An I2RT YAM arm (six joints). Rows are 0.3 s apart.
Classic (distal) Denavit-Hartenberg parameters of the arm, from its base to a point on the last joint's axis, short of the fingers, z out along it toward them. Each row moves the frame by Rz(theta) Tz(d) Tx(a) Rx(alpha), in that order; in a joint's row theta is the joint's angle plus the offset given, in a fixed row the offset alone. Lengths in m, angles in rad.
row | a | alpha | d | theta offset
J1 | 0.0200 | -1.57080 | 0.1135 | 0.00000
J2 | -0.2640 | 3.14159 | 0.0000 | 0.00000
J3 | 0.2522 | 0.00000 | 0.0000 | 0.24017
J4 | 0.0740 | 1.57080 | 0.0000 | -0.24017
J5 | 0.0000 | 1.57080 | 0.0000 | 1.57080
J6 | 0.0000 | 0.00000 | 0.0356 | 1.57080
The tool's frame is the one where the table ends.
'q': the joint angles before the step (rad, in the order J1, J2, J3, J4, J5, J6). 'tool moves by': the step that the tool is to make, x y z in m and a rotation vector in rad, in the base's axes. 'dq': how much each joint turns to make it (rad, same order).
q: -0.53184, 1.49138, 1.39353, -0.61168, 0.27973, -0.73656
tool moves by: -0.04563, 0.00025, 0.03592, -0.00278, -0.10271, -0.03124
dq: -0.08753, -0.14011, -0.00005, -0.05415, -0.07729, 0.00757
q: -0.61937, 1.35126, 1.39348, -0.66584, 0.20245, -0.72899
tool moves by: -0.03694, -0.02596, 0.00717, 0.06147, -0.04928, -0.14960
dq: -0.15827, -0.02713, 0.01481, -0.05414, -0.05330, 0.05945
